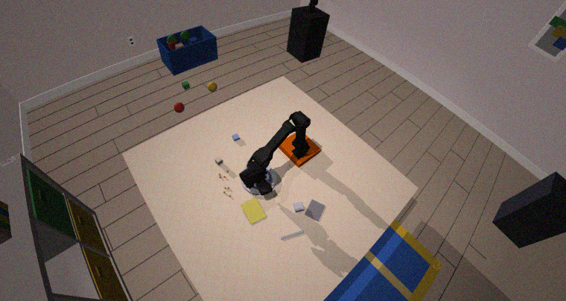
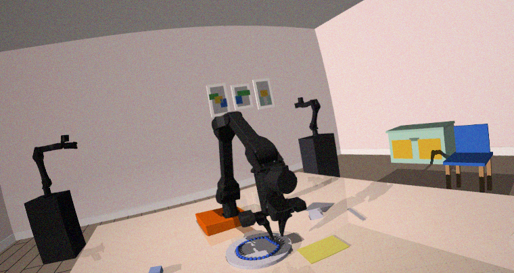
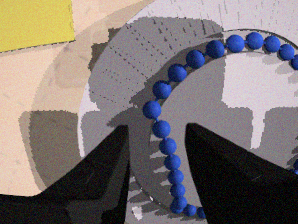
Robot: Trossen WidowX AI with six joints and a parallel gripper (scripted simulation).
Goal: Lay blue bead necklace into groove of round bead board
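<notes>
The round bead board lies 4 cm behind my gripper tip, 5 cm to the right of it and 3 cm below it. Also, from my gripper tip: yellow sheet: 9 cm ahead, 9 cm to the left, 4 cm below; small grey block: 11 cm behind, 21 cm to the left, 3 cm below; pale cube: 10 cm ahead, 26 cm to the right, 2 cm below.
</notes>
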